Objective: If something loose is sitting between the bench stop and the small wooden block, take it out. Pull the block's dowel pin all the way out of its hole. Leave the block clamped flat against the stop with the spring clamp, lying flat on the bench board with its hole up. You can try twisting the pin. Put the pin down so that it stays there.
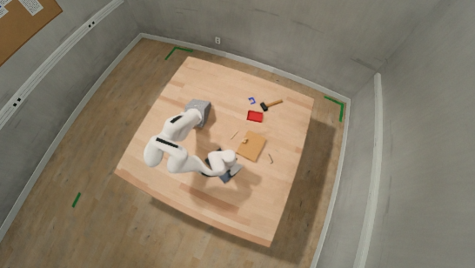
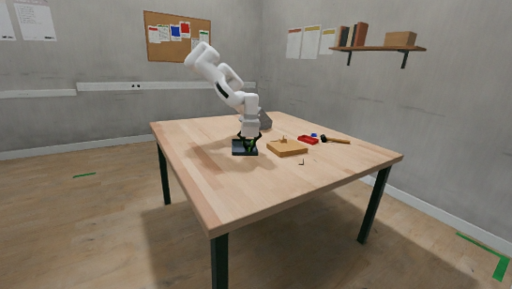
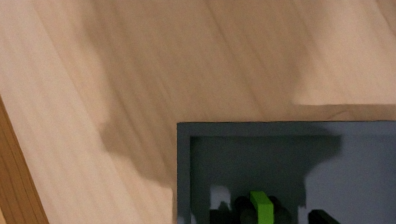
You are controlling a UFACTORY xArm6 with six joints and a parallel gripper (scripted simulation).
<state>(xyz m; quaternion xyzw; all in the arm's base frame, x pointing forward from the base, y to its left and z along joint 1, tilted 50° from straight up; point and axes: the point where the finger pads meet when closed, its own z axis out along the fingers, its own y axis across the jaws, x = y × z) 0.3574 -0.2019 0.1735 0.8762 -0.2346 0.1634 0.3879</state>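
Now: the dark flat tray 5 cm behind my hand and 3 cm below it. Round my hand: thin wooden stick (26 cm to the left, 4 cm below, 4 cm behind); then dowel pin (22 cm to the left, 5 cm ahead, 1 cm above); then wooden block (22 cm to the left, 5 cm ahead).
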